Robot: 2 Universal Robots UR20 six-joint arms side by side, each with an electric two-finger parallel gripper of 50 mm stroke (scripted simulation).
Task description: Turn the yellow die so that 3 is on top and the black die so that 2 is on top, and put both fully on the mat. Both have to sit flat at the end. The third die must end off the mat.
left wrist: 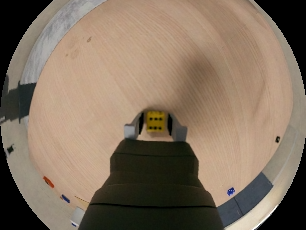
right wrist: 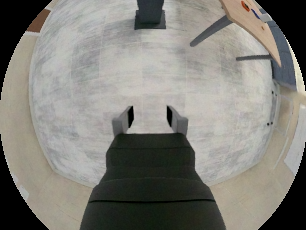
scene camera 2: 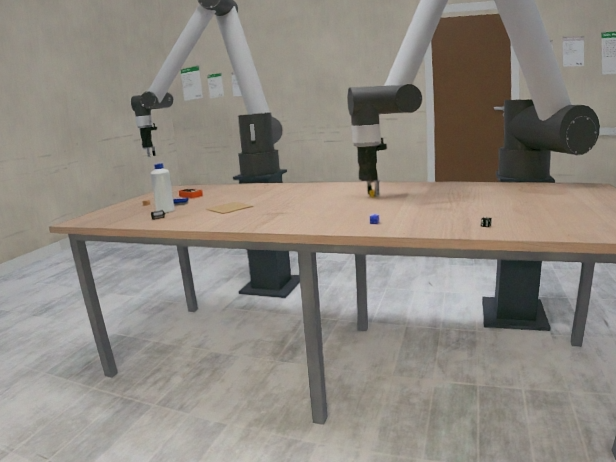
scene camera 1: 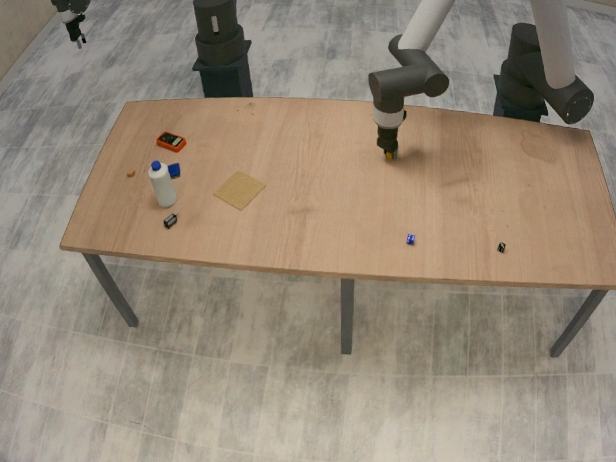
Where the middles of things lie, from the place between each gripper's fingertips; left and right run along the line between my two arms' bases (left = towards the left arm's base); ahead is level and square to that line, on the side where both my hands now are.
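From my left hand: tan mat [scene camera 1: 239,190], 27 cm ahead, 51 cm to the right of it, 2 cm below. White bottle [scene camera 1: 159,175], from my left hand: 36 cm ahead, 77 cm to the right of it, 7 cm above.
My right gripper: 87 cm short of the white bottle, 95 cm to the right of it, 7 cm above it. Tan mat, from my right hand: 78 cm ahead, 122 cm to the left of it, 16 cm below.
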